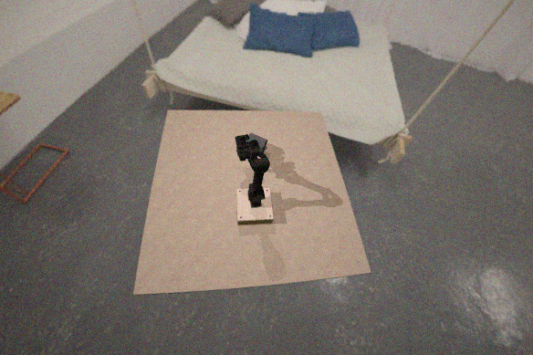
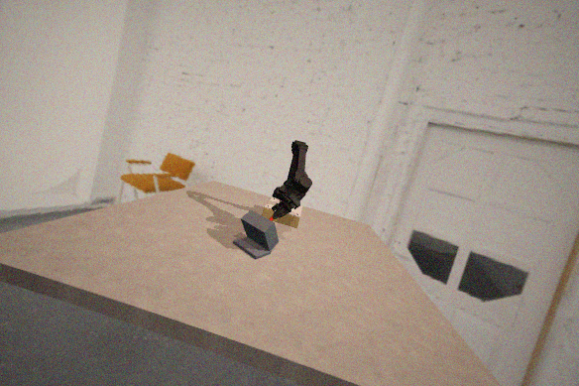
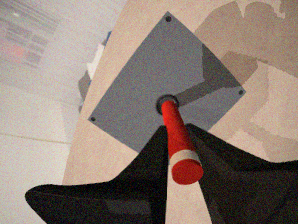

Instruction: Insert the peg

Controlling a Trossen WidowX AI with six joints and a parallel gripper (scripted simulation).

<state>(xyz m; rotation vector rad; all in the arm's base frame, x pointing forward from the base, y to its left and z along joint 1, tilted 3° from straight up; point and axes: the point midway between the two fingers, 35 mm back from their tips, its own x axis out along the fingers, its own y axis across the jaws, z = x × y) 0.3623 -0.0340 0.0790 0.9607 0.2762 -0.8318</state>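
The grey sloped panel is 5 cm ahead of my gripper tip, 4 cm to the right of it and 4 cm below it. Also, from my gripper tip: red peg (1 cm to the left, 1 cm behind, 1 cm above).
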